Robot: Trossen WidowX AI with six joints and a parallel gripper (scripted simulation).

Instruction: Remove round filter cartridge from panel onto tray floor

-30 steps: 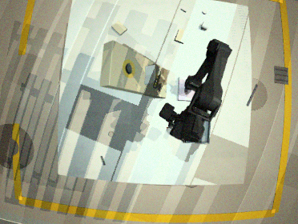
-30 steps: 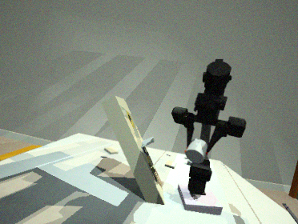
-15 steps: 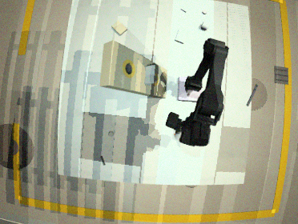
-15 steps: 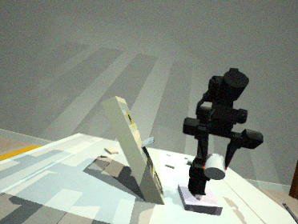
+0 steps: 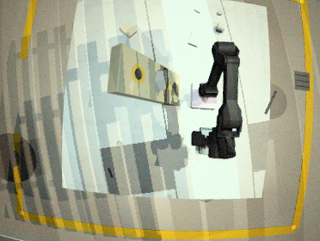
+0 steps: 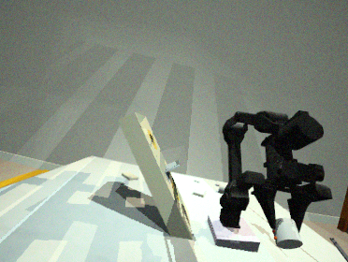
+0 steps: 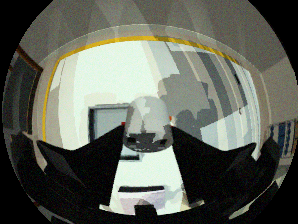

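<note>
Right now my gripper tip is 180 mm above the tray, 90 mm past it and 10 mm to the left of it. Also, from my gripper tip: round filter cartridge: right at my gripper tip.
</note>
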